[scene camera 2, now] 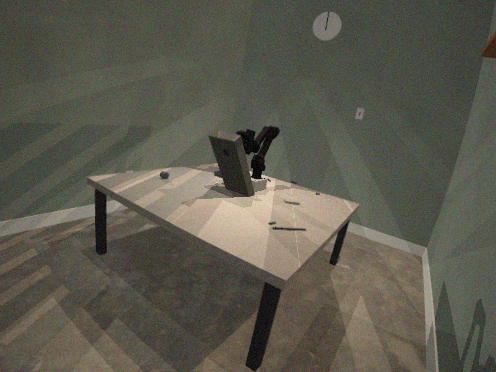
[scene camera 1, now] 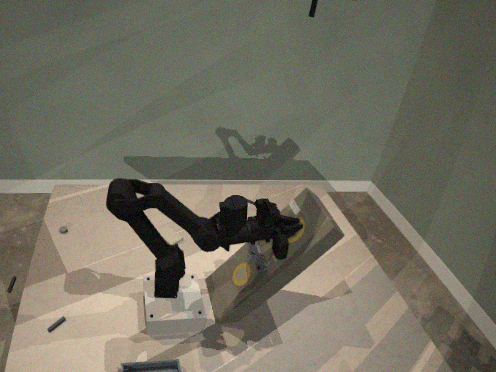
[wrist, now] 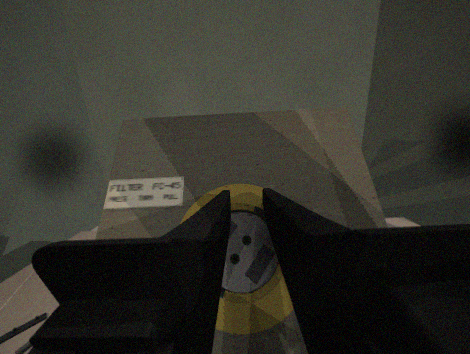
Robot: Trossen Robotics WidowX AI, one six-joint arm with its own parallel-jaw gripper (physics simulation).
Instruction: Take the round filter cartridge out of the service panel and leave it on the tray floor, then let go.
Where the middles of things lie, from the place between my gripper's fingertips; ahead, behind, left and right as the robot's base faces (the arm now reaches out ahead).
Now: the round grey filter cartridge (wrist: 251, 260) 1 cm to the left of my hand and 4 cm below it. From my hand the other things lie so: white label (wrist: 166, 191) (7 cm to the left).
